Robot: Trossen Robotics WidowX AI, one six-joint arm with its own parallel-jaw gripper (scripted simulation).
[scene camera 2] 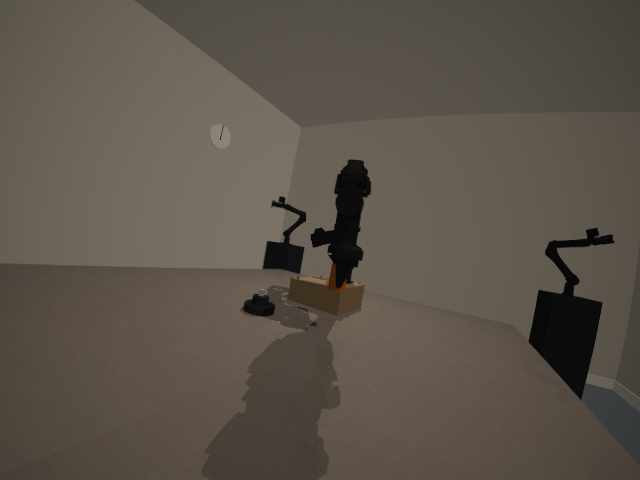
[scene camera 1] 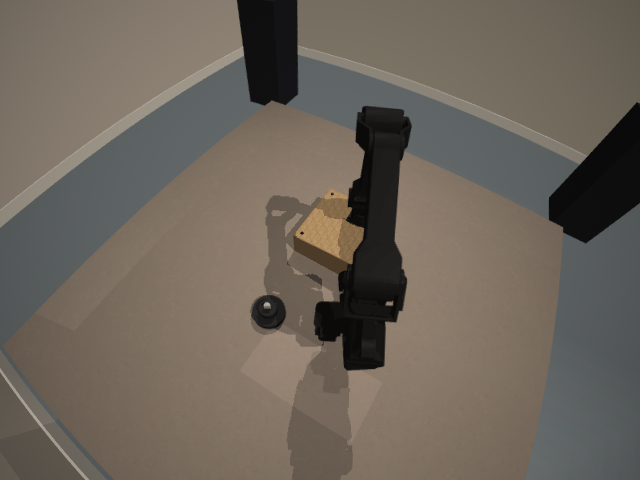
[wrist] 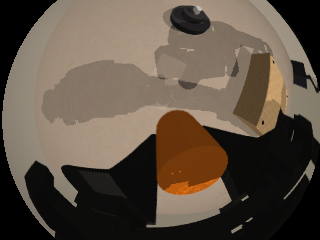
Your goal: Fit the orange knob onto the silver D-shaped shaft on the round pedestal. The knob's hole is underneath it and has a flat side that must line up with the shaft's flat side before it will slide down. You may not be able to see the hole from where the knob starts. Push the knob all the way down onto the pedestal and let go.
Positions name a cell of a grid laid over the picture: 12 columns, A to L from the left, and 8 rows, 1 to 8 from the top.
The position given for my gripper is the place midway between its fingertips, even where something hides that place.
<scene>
my gripper: scene camera 2 G5; scene camera 1 G6; wrist G5
</scene>
